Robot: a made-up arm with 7 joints. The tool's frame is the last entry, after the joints. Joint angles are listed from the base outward. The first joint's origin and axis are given. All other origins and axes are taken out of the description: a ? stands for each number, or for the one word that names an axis. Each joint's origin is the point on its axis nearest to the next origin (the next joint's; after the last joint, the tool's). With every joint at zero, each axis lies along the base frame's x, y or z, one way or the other. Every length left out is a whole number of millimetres.
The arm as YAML. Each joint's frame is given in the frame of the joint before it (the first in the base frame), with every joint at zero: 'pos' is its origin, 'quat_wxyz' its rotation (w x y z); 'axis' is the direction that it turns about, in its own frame. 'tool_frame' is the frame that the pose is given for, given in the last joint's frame.
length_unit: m
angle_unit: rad
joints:
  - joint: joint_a
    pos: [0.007, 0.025, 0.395]
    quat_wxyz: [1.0, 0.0, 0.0, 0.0]
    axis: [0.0, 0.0, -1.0]
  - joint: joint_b
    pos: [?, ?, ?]
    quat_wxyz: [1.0, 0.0, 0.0, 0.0]
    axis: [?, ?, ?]
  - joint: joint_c
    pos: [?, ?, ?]
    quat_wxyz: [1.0, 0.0, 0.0, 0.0]
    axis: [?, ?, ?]
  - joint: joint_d
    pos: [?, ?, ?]
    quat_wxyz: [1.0, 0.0, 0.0, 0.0]
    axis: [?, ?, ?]
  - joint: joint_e
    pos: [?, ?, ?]
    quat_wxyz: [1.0, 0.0, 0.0, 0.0]
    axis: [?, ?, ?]
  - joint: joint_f
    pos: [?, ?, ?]
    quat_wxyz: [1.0, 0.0, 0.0, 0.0]
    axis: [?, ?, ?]
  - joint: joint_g
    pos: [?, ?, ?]
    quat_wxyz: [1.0, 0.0, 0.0, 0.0]
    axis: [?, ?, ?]
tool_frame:
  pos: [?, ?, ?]
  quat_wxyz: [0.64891, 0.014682, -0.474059, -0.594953]
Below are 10 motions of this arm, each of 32 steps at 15 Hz.
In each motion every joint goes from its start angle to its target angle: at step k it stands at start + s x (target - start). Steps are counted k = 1, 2, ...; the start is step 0. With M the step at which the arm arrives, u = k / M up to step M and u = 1 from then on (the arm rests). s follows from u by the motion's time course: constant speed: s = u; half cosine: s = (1 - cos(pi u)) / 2; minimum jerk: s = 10 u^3 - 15 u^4 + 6 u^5.
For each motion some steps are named. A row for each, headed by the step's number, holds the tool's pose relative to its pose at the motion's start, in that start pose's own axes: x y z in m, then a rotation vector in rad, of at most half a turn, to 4 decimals.
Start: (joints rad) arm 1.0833 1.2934 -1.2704 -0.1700 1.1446 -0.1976 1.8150
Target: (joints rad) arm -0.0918 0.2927 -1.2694 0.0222 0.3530 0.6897 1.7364
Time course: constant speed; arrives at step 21
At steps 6, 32:
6: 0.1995 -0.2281 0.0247 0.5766 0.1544 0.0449
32: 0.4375 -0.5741 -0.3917 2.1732 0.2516 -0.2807

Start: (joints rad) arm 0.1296 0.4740 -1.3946 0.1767 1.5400 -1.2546 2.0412
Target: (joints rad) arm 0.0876 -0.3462 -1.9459 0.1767 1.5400 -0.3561 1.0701
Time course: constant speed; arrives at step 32
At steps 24, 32:
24: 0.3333 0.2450 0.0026 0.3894 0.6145 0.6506
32: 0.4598 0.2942 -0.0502 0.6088 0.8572 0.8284

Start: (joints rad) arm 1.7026 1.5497 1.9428 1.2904 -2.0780 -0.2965 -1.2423
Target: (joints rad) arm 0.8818 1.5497 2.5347 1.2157 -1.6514 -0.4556 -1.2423
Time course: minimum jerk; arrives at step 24
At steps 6, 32:
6: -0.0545 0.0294 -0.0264 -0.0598 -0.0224 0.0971
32: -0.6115 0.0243 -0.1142 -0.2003 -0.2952 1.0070

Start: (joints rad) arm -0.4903 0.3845 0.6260 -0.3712 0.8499 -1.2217 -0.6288
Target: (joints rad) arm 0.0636 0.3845 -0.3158 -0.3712 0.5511 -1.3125 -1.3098
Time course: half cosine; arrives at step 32
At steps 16, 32:
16: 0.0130 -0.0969 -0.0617 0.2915 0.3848 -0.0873
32: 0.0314 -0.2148 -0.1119 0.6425 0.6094 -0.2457

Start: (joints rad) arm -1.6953 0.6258 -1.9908 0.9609 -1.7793 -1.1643 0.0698
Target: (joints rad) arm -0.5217 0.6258 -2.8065 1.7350 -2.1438 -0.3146 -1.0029
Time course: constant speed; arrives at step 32
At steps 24, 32:
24: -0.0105 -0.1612 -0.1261 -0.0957 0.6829 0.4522
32: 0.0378 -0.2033 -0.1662 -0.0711 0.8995 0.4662

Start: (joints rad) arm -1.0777 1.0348 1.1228 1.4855 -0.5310 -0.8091 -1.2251
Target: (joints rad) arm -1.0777 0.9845 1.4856 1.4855 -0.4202 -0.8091 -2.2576
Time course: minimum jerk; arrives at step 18
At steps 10, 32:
10: 0.0017 -0.0552 0.0895 0.3580 0.1479 0.2649
32: -0.0033 -0.0985 0.1433 0.5679 0.2350 0.4670

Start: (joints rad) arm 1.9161 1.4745 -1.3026 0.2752 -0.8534 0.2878 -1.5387
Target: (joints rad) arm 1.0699 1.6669 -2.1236 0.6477 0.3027 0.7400 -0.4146
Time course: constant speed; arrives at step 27
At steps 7, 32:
7: 0.1907 -0.1003 0.0197 -0.1655 0.1153 -0.4944
32: 0.5052 -0.4784 -0.1903 -1.2846 0.8402 -1.1180

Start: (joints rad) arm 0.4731 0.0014 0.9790 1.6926 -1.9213 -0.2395 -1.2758
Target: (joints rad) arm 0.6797 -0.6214 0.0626 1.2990 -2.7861 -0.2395 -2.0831
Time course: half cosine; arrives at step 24
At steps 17, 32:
17: -0.1716 -0.0264 -0.2289 0.7932 1.6542 0.1930
32: -0.2532 -0.0673 -0.2893 1.0162 1.9940 0.0208

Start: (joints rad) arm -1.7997 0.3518 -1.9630 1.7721 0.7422 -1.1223 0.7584
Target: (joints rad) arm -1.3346 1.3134 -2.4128 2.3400 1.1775 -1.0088 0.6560
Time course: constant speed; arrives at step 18
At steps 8, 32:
8: -0.0286 -0.0935 -0.0650 0.0685 0.1537 0.0052
32: -0.0557 -0.2387 -0.0667 0.1779 0.1524 -0.2226

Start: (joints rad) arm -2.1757 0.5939 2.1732 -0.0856 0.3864 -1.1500 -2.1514
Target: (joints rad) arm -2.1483 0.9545 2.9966 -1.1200 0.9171 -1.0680 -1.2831
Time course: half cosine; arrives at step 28
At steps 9, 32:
9: 0.0058 0.1407 0.0088 -0.4808 -0.2042 0.0934
32: -0.1691 0.5218 -0.1540 -1.4248 -1.4870 0.7537

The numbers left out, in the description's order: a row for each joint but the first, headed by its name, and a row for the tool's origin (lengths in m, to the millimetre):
joint_b: xyz -0.019 -0.064 0.0, axis 0.0 1.0 0.0
joint_c: xyz 0.025 0.0 0.354, axis 0.0 0.0 -1.0
joint_d: xyz -0.02 -0.011 0.0, axis 0.0 1.0 0.0
joint_e: xyz -0.015 0.0 0.347, axis 0.0 0.0 -1.0
joint_f: xyz -0.017 0.0 0.0, axis 0.0 1.0 0.0
joint_g: xyz 0.001 0.0 0.061, axis 0.0 0.0 -1.0
tool: xyz 0.026 0.027 0.0

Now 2 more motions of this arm.
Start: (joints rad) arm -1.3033 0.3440 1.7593 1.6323 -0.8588 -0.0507 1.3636
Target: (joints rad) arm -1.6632 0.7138 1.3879 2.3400 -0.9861 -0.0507 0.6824
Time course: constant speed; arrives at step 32
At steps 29, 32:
29: -0.3672 0.0465 0.0117 -0.1017 -0.1927 0.6082
32: -0.3941 0.0518 -0.0061 -0.1444 -0.1902 0.6403

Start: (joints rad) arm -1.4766 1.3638 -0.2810 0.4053 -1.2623 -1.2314 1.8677
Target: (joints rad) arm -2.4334 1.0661 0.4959 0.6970 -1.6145 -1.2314 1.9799
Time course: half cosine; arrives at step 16
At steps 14, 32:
14: -0.2801 -0.3953 -0.1614 0.4559 -0.4662 -0.1840
32: -0.2836 -0.4099 -0.1720 0.4735 -0.4723 -0.1856

